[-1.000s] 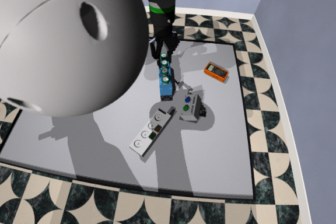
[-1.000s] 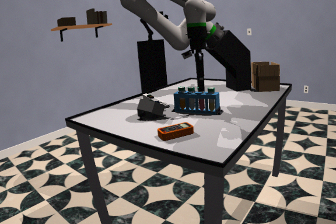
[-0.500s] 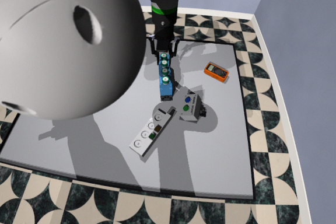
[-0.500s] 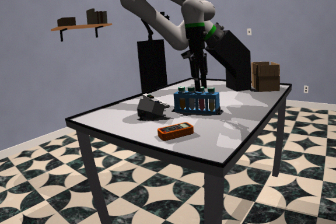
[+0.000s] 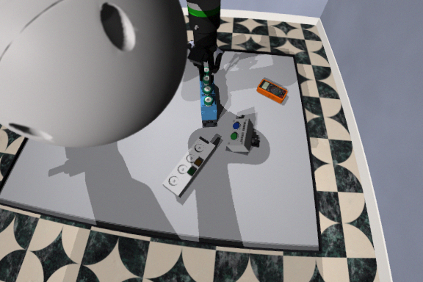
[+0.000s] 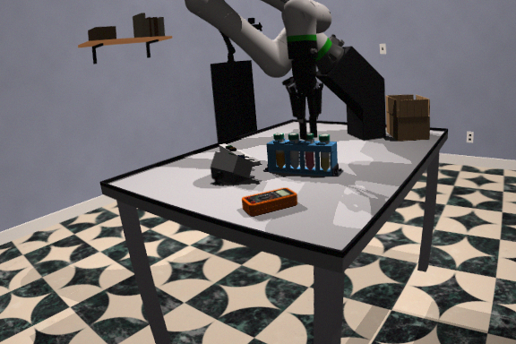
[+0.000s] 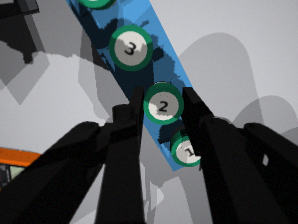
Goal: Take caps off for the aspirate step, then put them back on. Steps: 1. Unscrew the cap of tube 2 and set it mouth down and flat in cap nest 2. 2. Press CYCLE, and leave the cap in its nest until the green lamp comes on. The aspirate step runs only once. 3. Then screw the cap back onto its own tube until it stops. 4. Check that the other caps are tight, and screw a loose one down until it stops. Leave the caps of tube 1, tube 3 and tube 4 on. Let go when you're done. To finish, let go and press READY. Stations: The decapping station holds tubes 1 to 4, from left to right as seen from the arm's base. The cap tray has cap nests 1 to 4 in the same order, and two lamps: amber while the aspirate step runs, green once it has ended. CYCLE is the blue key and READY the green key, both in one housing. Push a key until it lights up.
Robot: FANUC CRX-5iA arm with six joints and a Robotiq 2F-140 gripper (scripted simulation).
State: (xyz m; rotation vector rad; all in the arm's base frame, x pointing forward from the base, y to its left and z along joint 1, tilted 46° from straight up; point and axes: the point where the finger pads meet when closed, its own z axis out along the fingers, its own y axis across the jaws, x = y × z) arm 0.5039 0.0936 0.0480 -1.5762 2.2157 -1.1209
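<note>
The cap lies 30 mm below my hand. The rest, counted from my hand: green ready key (90 mm ahead, 240 mm to the right, 80 mm below); then blue cycle key (100 mm ahead, 190 mm to the right, 80 mm below); then key housing (110 mm ahead, 220 mm to the right, 90 mm below).
</note>
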